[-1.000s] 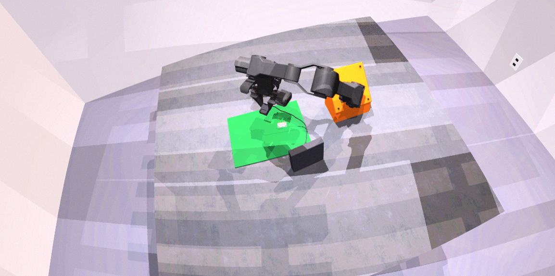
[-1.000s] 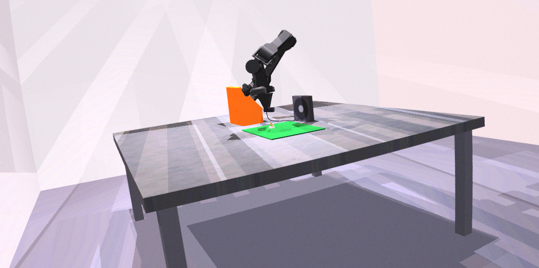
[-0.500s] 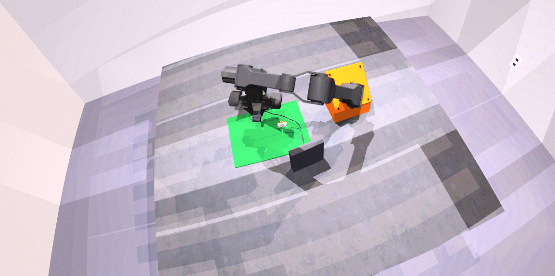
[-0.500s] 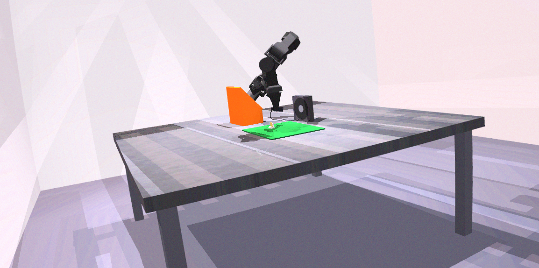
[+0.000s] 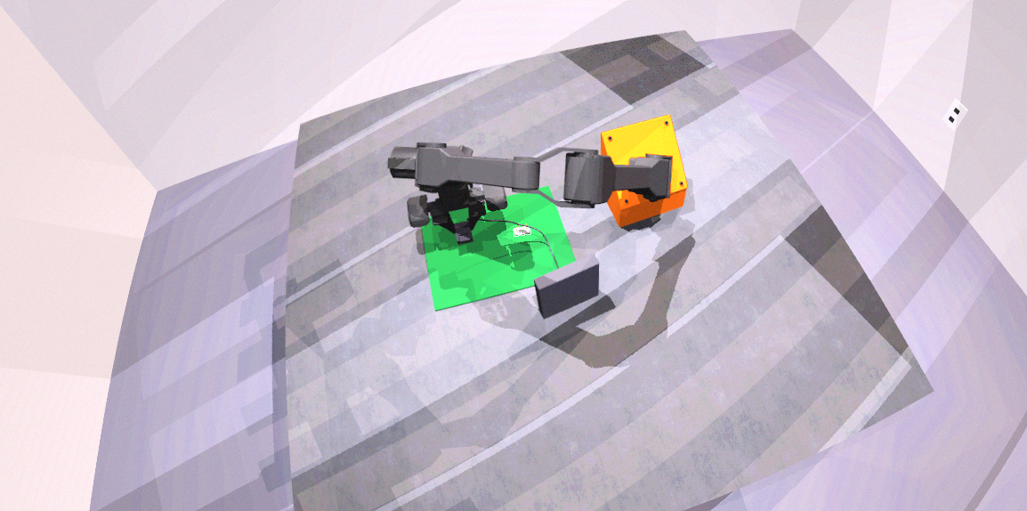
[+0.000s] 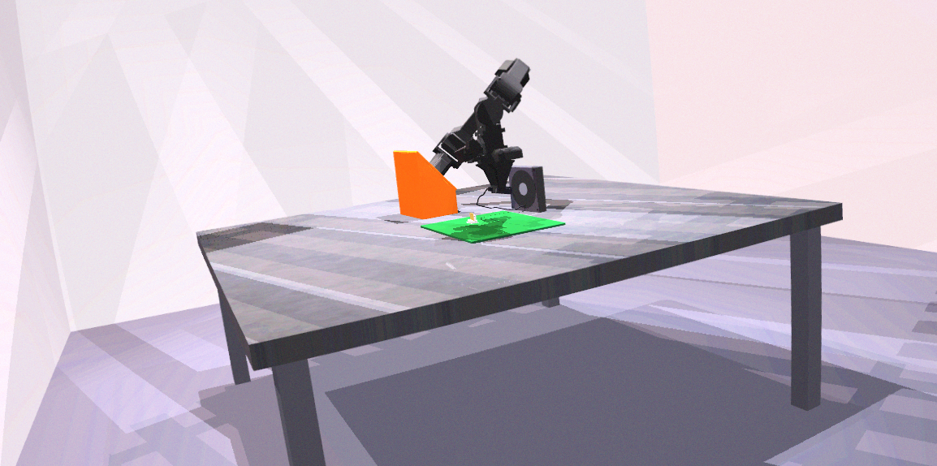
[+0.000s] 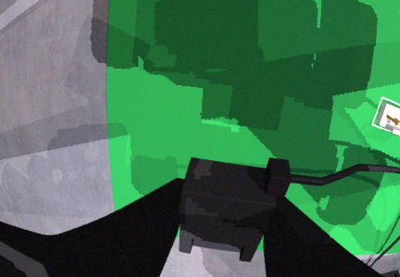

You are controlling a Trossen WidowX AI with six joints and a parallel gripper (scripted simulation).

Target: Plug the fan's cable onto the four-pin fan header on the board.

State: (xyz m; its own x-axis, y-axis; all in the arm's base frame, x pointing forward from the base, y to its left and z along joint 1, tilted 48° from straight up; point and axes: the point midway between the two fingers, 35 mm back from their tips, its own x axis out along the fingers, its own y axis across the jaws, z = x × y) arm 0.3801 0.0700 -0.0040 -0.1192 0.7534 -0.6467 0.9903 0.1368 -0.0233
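My gripper tip is 5 cm past the green board, 1 cm to the left of it and 10 cm above it. Round my gripper tip: black fan plug: 1 cm to the left; fan: 18 cm behind, 14 cm to the left, 3 cm below.
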